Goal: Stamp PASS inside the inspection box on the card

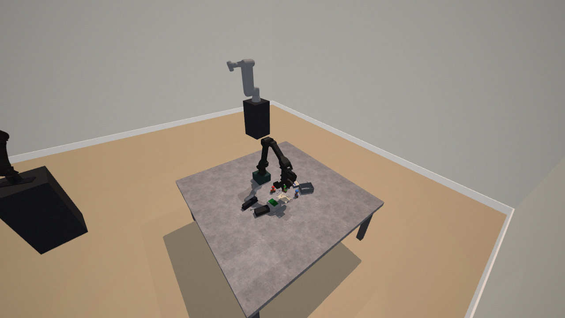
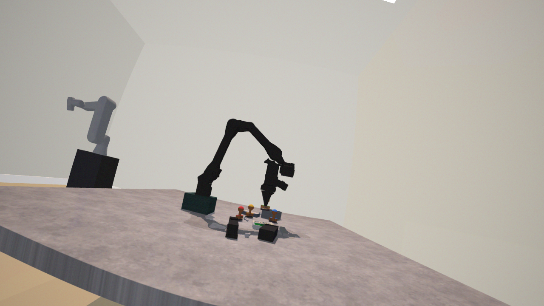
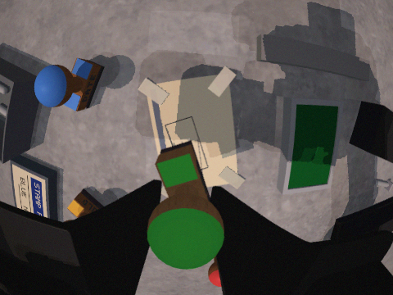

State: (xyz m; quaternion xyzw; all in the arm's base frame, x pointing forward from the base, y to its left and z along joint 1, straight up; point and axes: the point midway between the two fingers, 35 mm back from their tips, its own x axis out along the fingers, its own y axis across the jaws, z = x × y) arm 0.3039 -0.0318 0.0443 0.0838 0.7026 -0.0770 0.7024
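Now: the card 1 cm ahead of my gripper tip, 1 cm to the right of it and 9 cm below it. Also, from my gripper tip: green stamp: right at my gripper tip; then blue stamp: 7 cm ahead, 8 cm to the left, 6 cm below; then red stamp: 11 cm behind, 2 cm to the right, 6 cm below.
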